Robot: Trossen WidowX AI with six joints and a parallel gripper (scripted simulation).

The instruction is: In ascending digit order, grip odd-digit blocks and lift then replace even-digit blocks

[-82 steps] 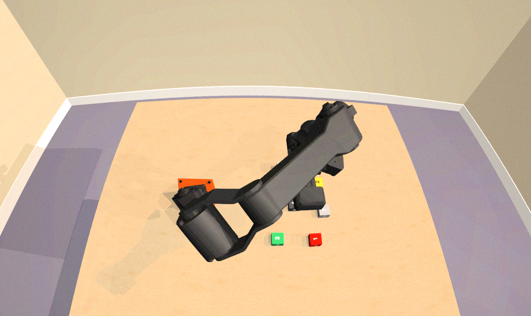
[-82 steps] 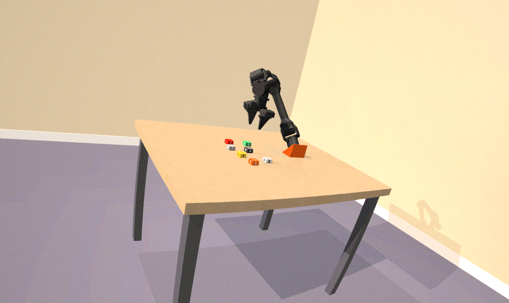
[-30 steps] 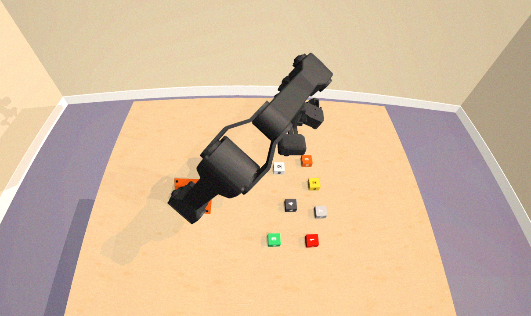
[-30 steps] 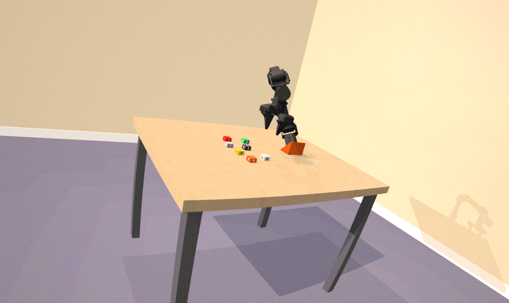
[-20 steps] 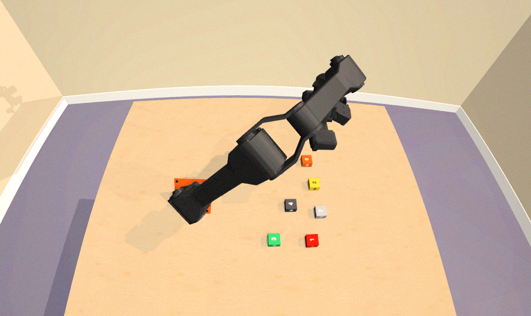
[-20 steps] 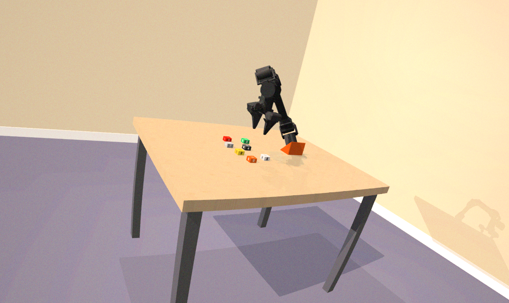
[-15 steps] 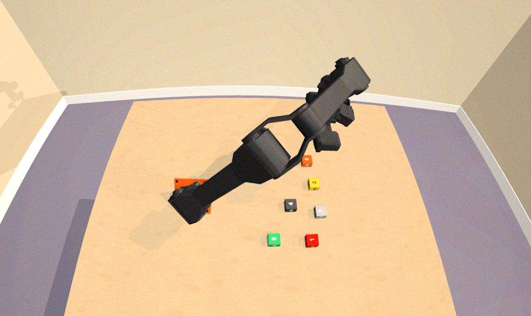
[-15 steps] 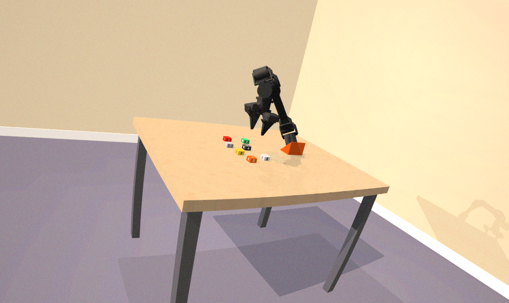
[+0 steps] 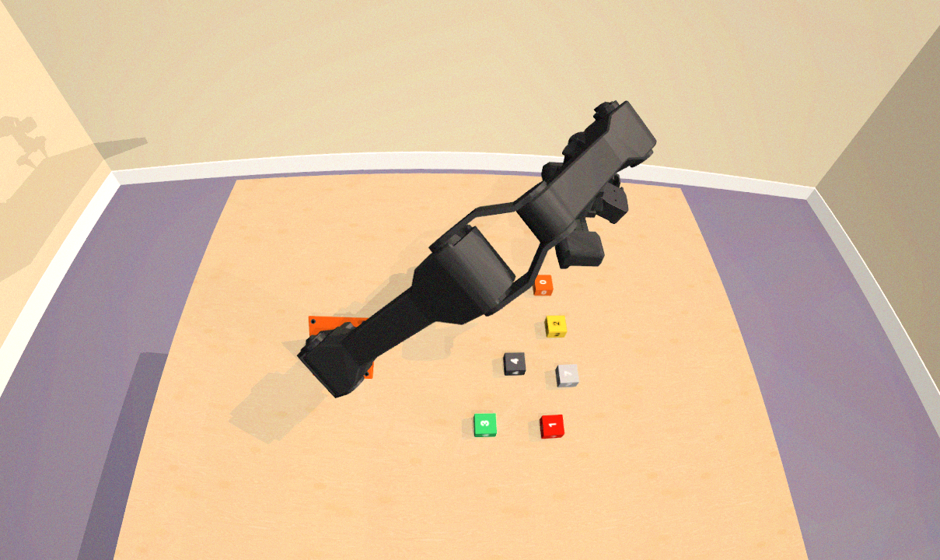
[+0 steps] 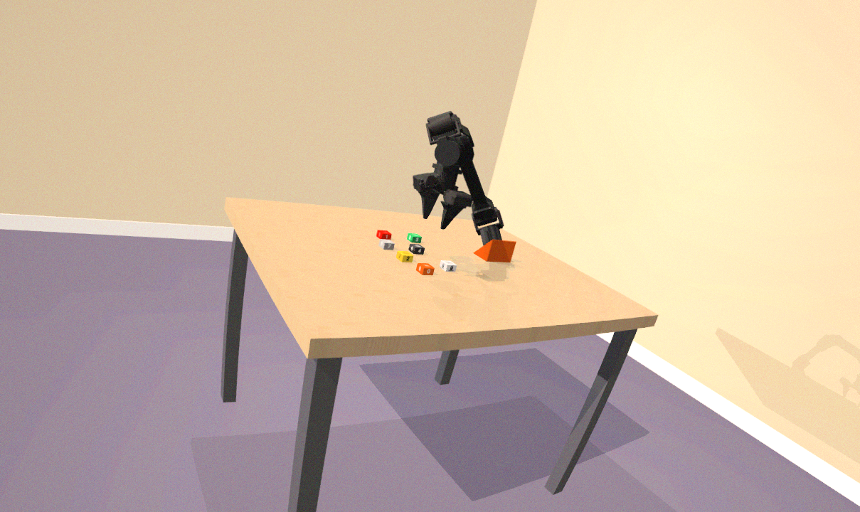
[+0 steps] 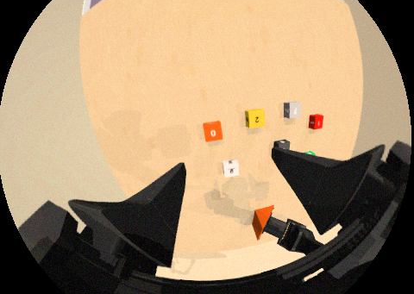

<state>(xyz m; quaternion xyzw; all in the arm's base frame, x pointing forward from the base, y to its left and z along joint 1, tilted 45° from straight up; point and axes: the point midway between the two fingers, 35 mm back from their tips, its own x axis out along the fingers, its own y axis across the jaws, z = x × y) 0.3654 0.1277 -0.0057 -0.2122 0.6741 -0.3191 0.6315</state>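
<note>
The orange block lies 120 mm below my gripper tip and 10 mm to the left of it. Round my gripper tip: dark block (140 mm to the right, 120 mm below, 80 mm behind); then white block (120 mm below, 100 mm behind, 10 mm to the right); then yellow block (120 mm below, 80 mm to the right).
</note>
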